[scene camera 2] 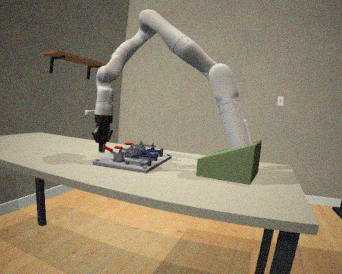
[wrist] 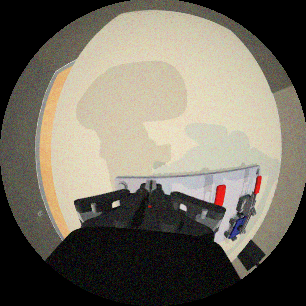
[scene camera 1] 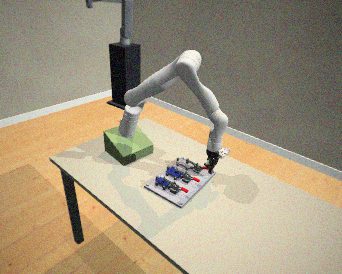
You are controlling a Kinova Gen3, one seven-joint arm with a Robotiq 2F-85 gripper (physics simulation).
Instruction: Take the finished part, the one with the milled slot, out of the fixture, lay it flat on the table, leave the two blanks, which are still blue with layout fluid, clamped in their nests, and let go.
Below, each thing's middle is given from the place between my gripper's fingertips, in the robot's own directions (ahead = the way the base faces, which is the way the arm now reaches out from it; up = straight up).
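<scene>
Looking at the fixture plate (scene camera 1: pixel 193 187), I find that my hand is 3 cm above it, 11 cm to the left of it and 11 cm past it.
</scene>
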